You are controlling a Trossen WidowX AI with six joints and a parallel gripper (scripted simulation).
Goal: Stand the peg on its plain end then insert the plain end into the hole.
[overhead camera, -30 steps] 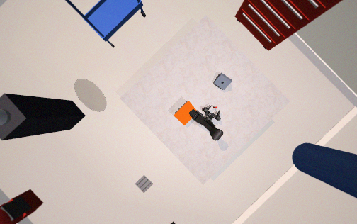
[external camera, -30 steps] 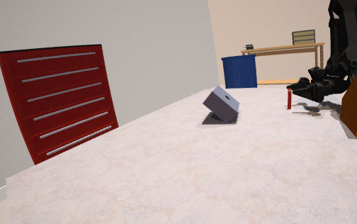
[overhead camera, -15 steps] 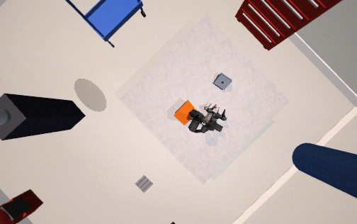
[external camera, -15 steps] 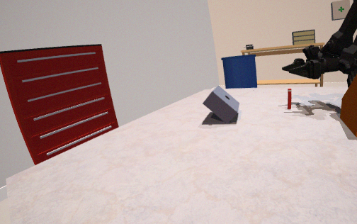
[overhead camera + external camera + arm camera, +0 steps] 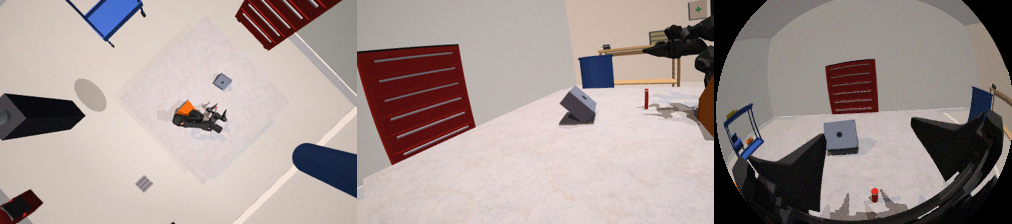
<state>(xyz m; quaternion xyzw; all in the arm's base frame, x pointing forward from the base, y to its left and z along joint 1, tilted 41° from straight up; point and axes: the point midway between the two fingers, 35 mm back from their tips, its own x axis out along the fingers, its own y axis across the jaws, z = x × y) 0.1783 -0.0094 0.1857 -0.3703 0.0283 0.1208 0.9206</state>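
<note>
Now: the red peg 17 cm below my gripper tip. The rest, counted from my gripper tip: grey sloped panel: 23 cm ahead, 17 cm below, 15 cm to the left.
</note>
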